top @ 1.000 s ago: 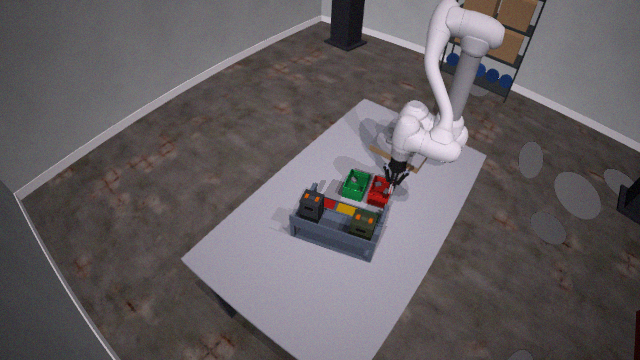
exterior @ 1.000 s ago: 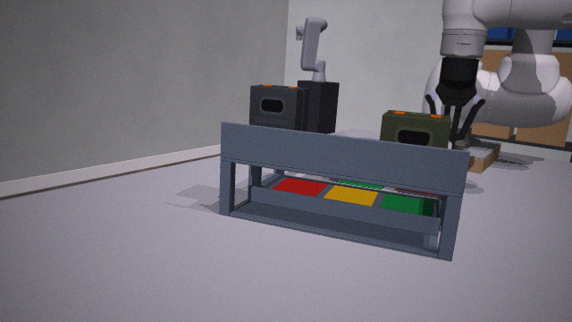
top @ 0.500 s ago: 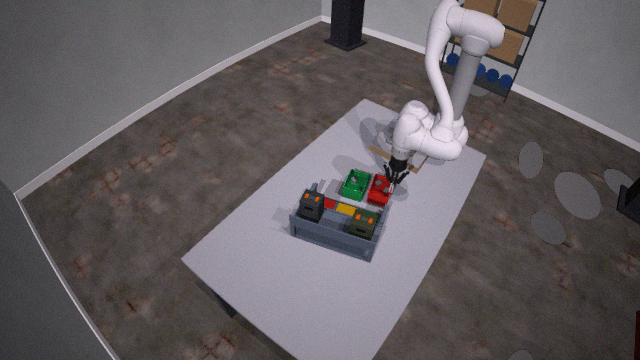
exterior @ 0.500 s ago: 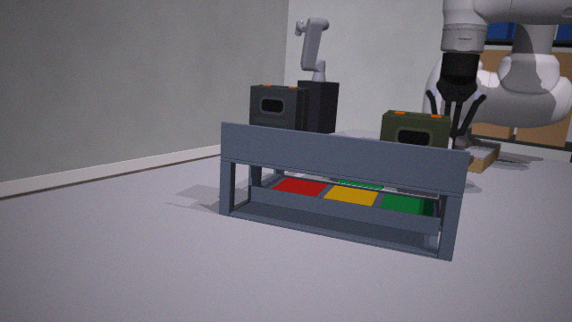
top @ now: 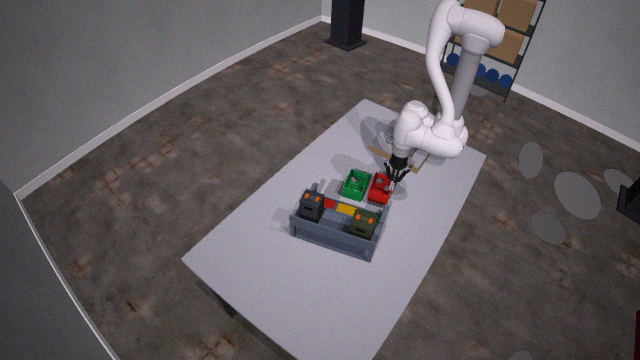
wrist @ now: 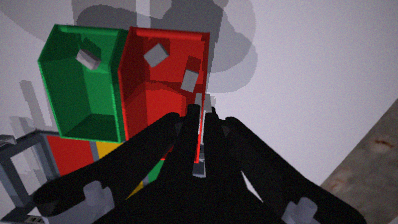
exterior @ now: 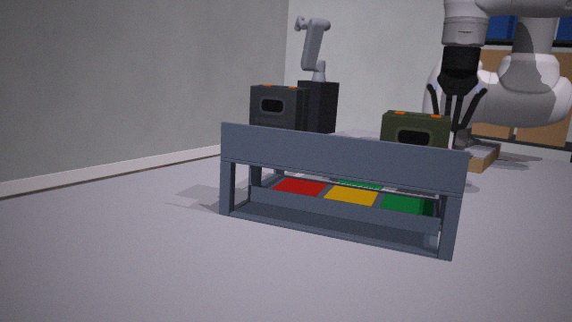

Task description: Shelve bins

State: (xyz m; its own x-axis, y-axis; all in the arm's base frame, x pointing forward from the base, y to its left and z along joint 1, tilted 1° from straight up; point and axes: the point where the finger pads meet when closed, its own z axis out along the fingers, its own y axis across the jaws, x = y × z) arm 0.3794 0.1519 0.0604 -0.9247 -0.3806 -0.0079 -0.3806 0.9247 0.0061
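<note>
The red bin lies 1 cm ahead of my hand, 5 cm to the right of it and 4 cm below it. Round my hand: olive box: 32 cm ahead, 6 cm to the left, 4 cm above; then green bin: 6 cm ahead, 16 cm to the right, 7 cm below; then dark grey box: 40 cm ahead, 15 cm to the right, 6 cm above.
</note>
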